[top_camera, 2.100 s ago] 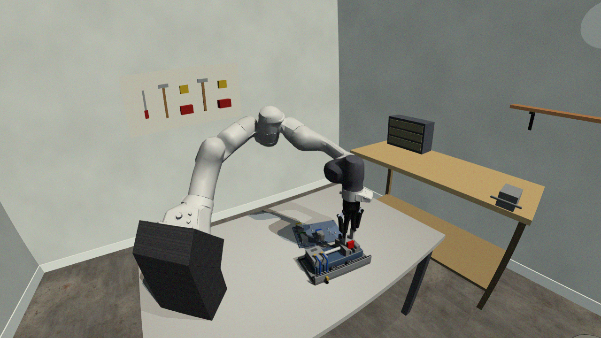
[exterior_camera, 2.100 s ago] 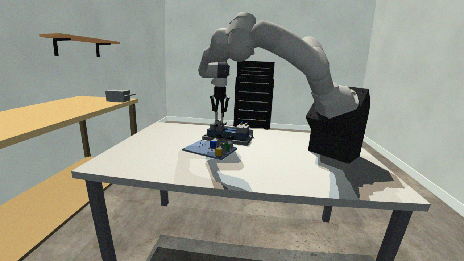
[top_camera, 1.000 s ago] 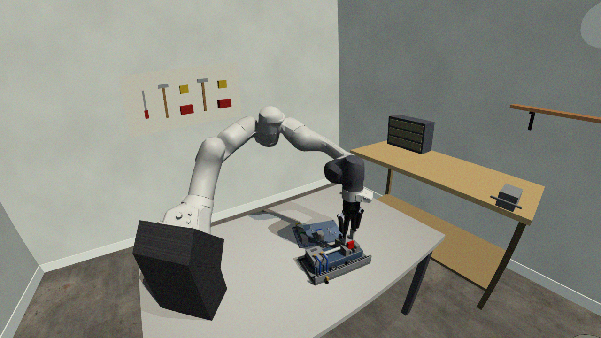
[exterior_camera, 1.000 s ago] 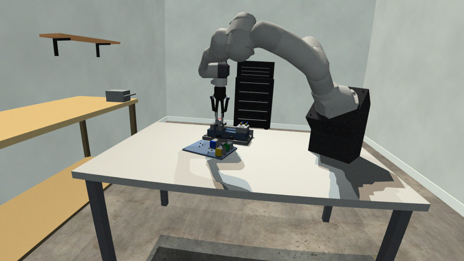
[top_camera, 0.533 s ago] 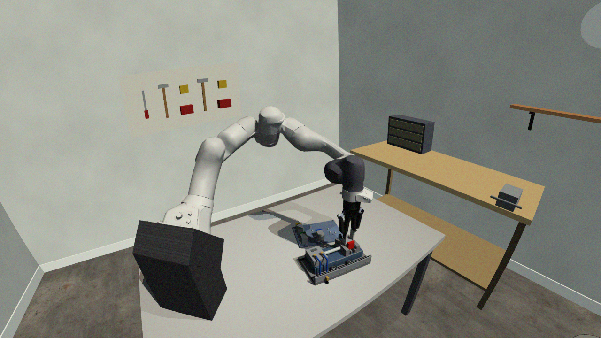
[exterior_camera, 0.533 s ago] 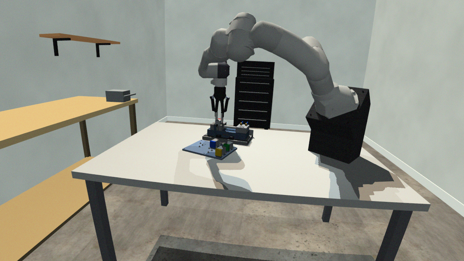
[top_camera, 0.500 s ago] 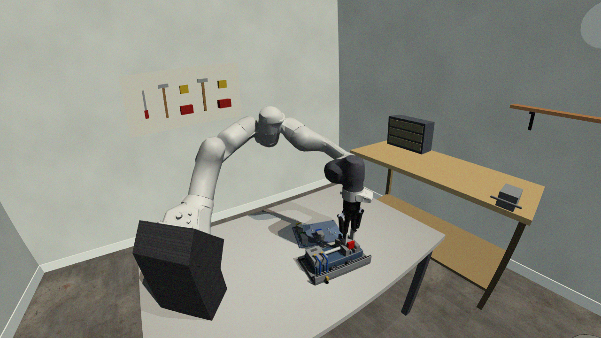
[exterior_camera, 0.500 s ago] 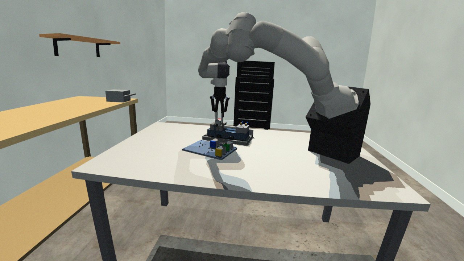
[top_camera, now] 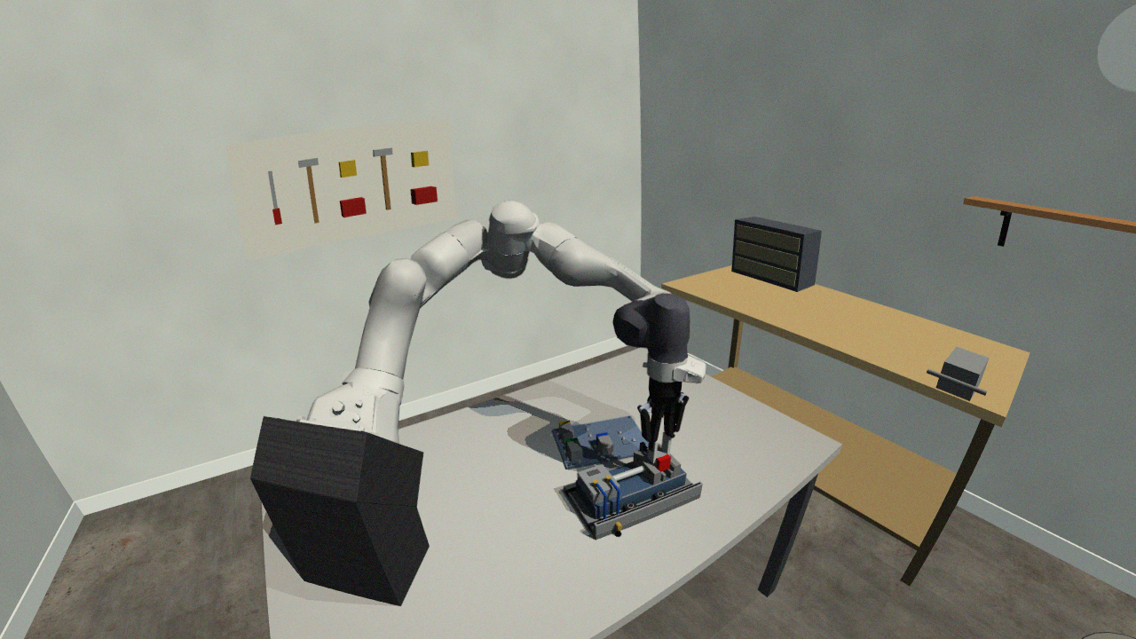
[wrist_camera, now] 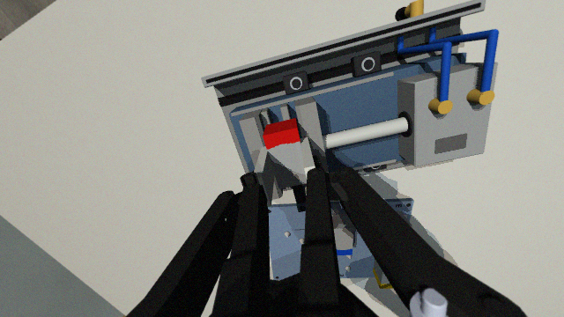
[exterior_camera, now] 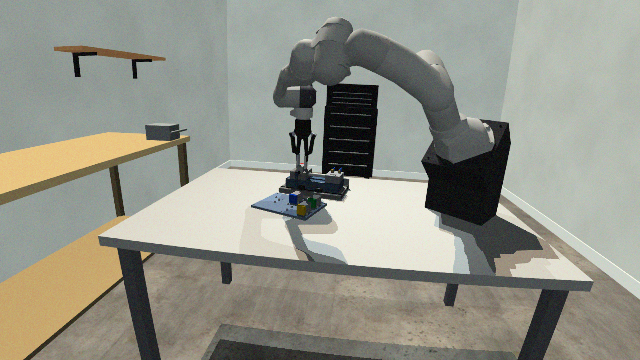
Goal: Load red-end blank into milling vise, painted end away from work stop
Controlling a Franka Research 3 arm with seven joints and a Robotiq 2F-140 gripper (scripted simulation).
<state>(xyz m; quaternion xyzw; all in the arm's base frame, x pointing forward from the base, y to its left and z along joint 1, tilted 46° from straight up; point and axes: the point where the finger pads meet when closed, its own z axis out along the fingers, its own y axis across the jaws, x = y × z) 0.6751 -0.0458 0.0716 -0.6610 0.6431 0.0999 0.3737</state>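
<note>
Right now the fixed jaw is 6 cm below my hand, 3 cm ahead of it and 1 cm to the left of it. The rest, counted from my hand: vise 10 cm below, 7 cm behind, 1 cm to the right; then moving jaw 6 cm below, 3 cm behind; then white rod 8 cm behind, 6 cm below, 1 cm to the right.
</note>
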